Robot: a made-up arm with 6 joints. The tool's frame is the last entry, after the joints.
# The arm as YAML. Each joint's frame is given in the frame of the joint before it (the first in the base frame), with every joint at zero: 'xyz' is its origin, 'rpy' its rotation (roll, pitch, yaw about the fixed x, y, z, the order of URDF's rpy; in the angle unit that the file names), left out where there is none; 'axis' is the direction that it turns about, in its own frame. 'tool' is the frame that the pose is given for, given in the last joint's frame.
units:
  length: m
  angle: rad
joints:
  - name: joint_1
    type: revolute
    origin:
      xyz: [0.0, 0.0, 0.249]
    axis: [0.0, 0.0, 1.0]
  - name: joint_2
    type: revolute
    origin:
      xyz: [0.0, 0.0, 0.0]
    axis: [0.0, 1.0, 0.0]
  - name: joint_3
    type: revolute
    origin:
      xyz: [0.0, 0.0, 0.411]
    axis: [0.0, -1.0, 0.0]
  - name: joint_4
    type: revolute
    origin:
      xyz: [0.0, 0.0, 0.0]
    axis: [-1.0, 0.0, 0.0]
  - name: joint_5
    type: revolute
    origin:
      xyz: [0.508, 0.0, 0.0]
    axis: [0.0, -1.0, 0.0]
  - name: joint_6
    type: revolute
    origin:
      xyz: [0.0, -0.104, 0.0]
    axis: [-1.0, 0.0, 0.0]
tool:
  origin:
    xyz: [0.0, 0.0, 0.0]
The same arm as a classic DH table. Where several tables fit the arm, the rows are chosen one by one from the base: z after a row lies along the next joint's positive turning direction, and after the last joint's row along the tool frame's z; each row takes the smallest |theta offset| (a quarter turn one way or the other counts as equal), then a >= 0, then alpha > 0; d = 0 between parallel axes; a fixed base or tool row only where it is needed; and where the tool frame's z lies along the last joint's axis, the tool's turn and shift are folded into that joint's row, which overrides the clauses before.
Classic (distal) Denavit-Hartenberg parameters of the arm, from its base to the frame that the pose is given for. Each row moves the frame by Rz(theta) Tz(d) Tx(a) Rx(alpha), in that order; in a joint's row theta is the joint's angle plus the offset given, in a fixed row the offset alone. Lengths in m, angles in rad.
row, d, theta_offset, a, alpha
joint_1, 0.2490, 0.0000, 0.0000, -1.5708
joint_2, 0.0000, -1.5708, 0.4110, 3.1416
joint_3, 0.0000, 0.0000, 0.0000, -1.5708
joint_4, -0.5080, 0.0000, 0.0000, 1.5708
joint_5, 0.1040, 0.0000, 0.0000, -1.5708
joint_6, 0.0000, 1.5708, 0.0000, 1.5708
tool (fixed), 0.0000, -1.5708, 0.0000, 0.0000

